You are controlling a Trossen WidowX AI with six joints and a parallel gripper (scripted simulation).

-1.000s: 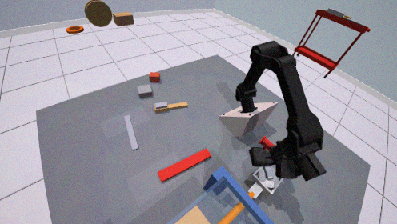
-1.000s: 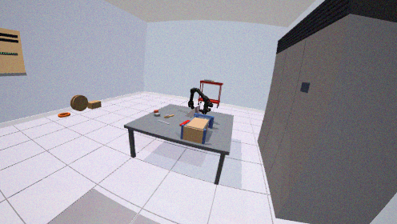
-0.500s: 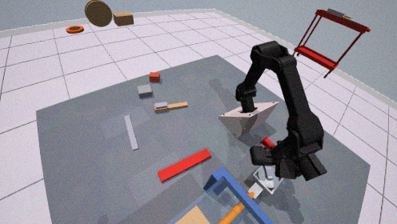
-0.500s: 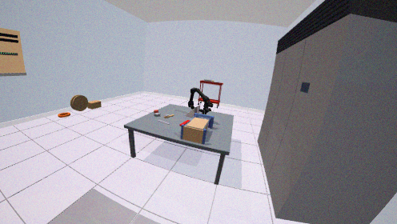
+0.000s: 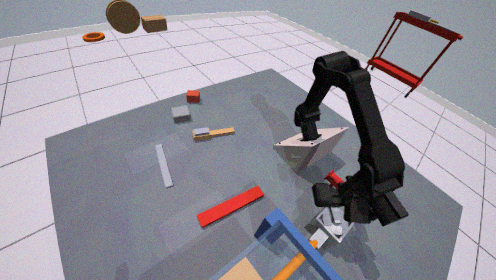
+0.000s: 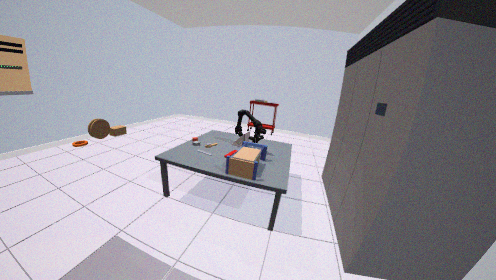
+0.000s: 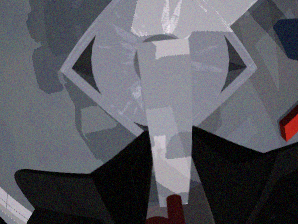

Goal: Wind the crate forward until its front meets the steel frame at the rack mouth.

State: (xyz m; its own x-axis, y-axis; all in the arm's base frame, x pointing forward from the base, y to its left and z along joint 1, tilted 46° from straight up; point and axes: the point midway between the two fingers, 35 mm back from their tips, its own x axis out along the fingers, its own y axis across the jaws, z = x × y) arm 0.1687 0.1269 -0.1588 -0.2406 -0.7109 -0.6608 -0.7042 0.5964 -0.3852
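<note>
Right now my gripper tip is 1 cm past the winch handle, 1 cm to the left of it and 2 cm below it. From my gripper tip the other things lie so: red knob: 4 cm behind, 4 cm to the right, 5 cm above; hand winch: 2 cm ahead, 3 cm to the left, 6 cm below; blue frame: 19 cm ahead, 2 cm to the left, 2 cm above.
</note>
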